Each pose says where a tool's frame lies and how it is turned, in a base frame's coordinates. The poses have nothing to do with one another.
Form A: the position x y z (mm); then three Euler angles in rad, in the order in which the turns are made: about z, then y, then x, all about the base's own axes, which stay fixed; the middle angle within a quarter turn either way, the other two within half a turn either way.
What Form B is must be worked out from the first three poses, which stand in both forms.
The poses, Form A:
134 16 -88 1.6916 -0.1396 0.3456
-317 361 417 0.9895 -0.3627 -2.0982
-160 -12 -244 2.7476 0.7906 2.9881
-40 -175 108 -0.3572 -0.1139 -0.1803
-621 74 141 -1.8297 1.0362 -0.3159
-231 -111 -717 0.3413 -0.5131 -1.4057
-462 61 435 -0.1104 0.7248 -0.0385
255 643 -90 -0.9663 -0.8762 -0.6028
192 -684 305 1.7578 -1.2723 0.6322
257 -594 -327 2.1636 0.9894 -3.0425
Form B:
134 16 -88 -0.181 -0.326 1.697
-317 361 417 -2.537 0.962 -0.457
-160 -12 -244 -2.608 0.631 -2.505
-40 -175 108 -0.131 -0.168 -0.336
-621 74 141 -0.973 -0.535 -1.723
-231 -111 -717 -1.422 0.257 0.557
-462 61 435 -0.148 0.713 -0.180
255 643 -90 0.360 -0.972 -0.869
192 -684 305 -1.304 -0.453 1.632
257 -594 -327 -2.282 0.578 -1.946

